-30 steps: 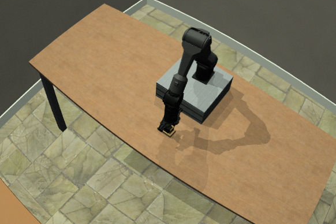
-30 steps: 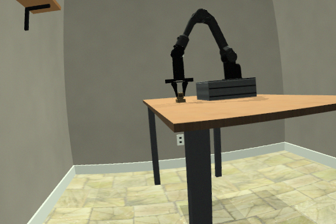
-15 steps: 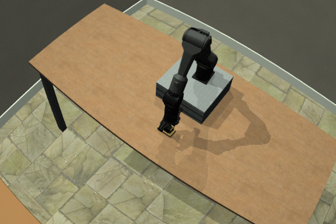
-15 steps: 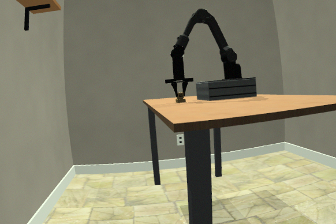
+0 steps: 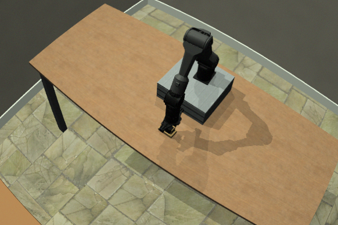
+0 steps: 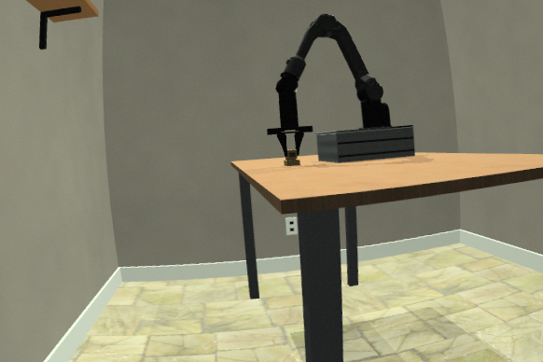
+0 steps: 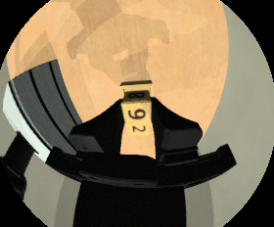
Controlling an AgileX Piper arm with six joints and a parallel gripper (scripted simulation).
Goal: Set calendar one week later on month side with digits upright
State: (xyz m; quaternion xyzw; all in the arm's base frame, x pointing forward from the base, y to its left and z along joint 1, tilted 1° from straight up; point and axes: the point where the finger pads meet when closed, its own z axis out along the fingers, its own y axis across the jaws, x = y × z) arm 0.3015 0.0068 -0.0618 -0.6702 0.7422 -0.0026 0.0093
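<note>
Right now my hand is right at the digit cube. The rest, counted from my hand: tan calendar tray (20 mm to the right, 30 mm below); then wooden cube (30 mm to the right, 10 mm below).
</note>
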